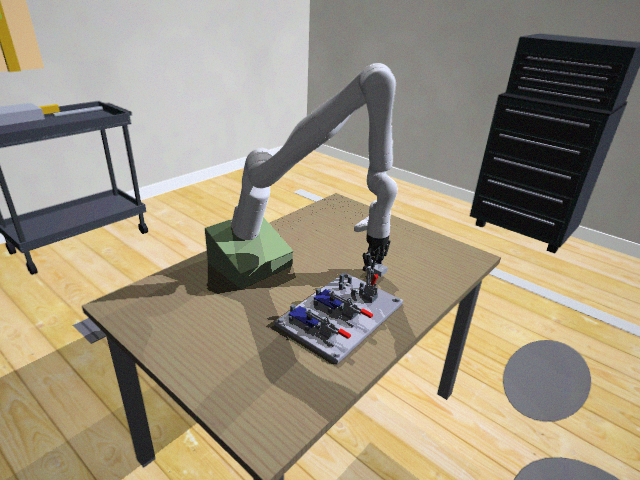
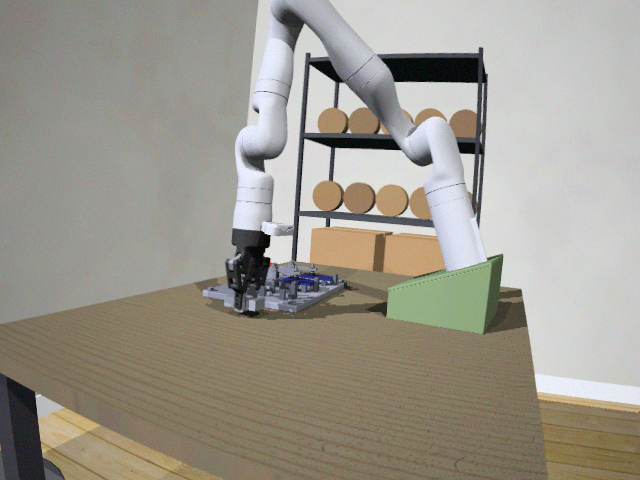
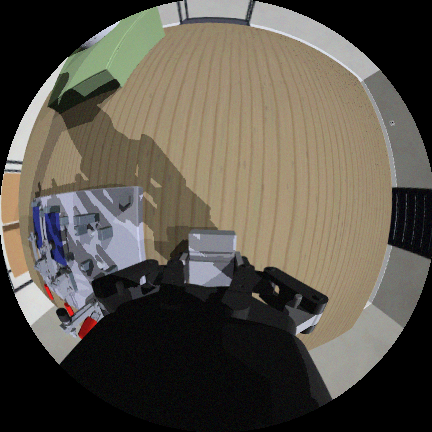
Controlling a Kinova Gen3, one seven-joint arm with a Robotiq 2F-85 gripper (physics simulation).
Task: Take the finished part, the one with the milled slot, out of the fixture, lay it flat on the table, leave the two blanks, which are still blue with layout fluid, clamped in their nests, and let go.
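Places are measured from the arm's base along level axes (x left, y up, z ahead), in centimetres.
Pixels of known places: gripper, fingertip midpoint: (image 1: 374, 271) (image 2: 245, 309) (image 3: 212, 258); arm's base at its link origin: (image 1: 245, 230) (image 2: 466, 265).
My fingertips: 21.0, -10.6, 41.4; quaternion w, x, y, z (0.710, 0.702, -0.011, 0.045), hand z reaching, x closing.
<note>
For each thing: its top centre in the pictures, then the offset to it from my fingertips, as dx, dy, dz. Level surfaces: height alone.
- finished part at its top centre: (image 3: 211, 272) (image 2: 244, 296) (image 1: 376, 265) -0.1, +2.6, +0.3
- fixture plate at its top centre: (image 3: 65, 262) (image 2: 281, 286) (image 1: 341, 310) -25.7, +0.2, +2.9
- table at its surface level: dy -1.3
- third clamp's red handle at its top centre: (image 3: 80, 337) (image 1: 375, 275) -15.0, +9.7, +7.6
The finished part (image 1: 381, 270) (image 2: 255, 303) (image 3: 212, 242) is a bare grey block with a slot across it. My gripper (image 1: 374, 267) (image 2: 240, 305) (image 3: 212, 258) is shut on it and points down, beside the fixture plate (image 1: 383, 308) (image 2: 279, 304) (image 3: 131, 225). The part is level and very low over the table (image 1: 206, 372) (image 2: 310, 387) (image 3: 275, 150); whether it touches the wood I cannot tell. One blue blank (image 1: 305, 316) (image 3: 36, 227) and the other blue blank (image 1: 327, 299) (image 3: 55, 237) sit in their nests under toggle clamps.
The third clamp's red handle (image 1: 374, 279) (image 3: 88, 327) stands up close beside my gripper. The green robot base block (image 1: 248, 258) (image 2: 439, 304) (image 3: 112, 55) is on the table. A black tool cabinet (image 1: 542, 139) and a dark cart (image 1: 72, 219) stand on the floor beyond.
</note>
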